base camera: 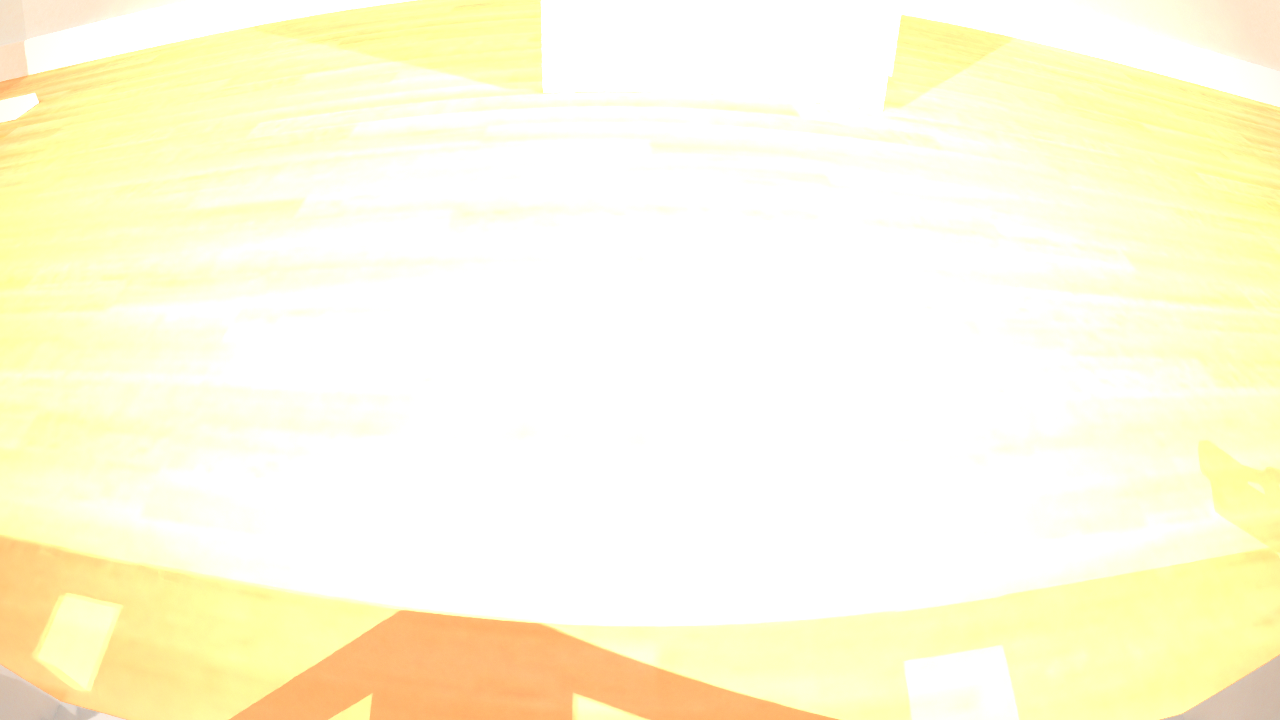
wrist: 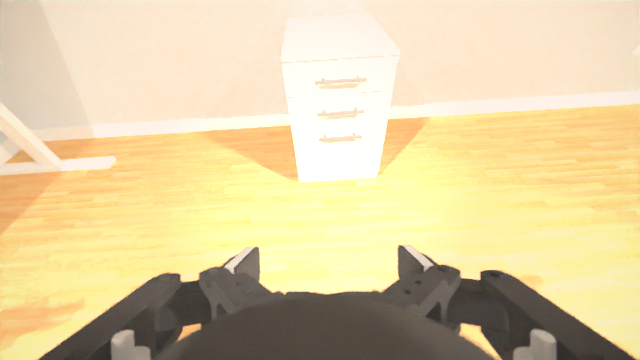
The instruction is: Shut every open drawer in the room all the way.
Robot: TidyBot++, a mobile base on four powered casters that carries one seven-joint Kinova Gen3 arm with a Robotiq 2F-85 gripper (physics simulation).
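Places are measured from the arm's base along level axes (x down, y back, z left), in millimetres.
Where they show: gripper, fingertip midpoint: [wrist: 328, 261].
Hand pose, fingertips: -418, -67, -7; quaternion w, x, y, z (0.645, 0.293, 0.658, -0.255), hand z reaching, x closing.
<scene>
Each offset is from my fingertips to the top centre of the thing, as dx, dy, dz. "spot": to the spot under its first point. Level surfaces: height alone.
A white cabinet @(spot: +659, -836, -106) [wrist: 340, 160] [base camera: 716, 44] with three drawers stands against the wall. In the wrist view it is a little right of centre at the top. Its top drawer @(spot: +252, -836, +41) [wrist: 302, 80], middle drawer [wrist: 304, 112] and bottom drawer [wrist: 307, 150] each have a grey bar handle, and their fronts look flush with one another. Glare washes out their edges. In the base camera view the cabinet's lower part shows as a blank white shape. My gripper [wrist: 328, 261] is open, with nothing between its fingers, and stands well apart from the cabinet.
A white slanted leg with a flat foot [wrist: 87, 163] stands on the floor at the left of the wrist view. A pale wall [wrist: 175, 65] with a white skirting board [wrist: 190, 124] runs behind the cabinet. Wooden floor @(dx +814) [wrist: 200, 210] [base camera: 134, 268] lies in front, with strong glare in the base camera view.
</scene>
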